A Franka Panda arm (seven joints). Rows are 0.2 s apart.
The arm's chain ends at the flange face. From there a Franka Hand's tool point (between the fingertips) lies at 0.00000 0.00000 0.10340 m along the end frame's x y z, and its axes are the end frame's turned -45 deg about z.
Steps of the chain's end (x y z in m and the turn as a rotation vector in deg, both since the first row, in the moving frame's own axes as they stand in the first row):
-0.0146 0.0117 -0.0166 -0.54 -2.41 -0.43
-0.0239 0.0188 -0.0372 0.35 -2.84 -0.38
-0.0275 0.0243 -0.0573 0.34 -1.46 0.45
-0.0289 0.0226 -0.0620 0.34 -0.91 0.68
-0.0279 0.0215 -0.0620 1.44 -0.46 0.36
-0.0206 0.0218 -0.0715 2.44 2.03 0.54
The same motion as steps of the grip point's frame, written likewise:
-0.0224 -0.0044 -0.0167 1.32 -2.09 -0.43
-0.0334 -0.0077 -0.0373 2.26 -1.76 -0.38
-0.0380 -0.0046 -0.0573 1.27 -0.79 0.45
-0.0371 -0.0061 -0.0620 0.88 -0.40 0.68
-0.0337 -0.0069 -0.0620 1.34 0.69 0.36
-0.0243 0.0004 -0.0717 0.29 3.16 0.54

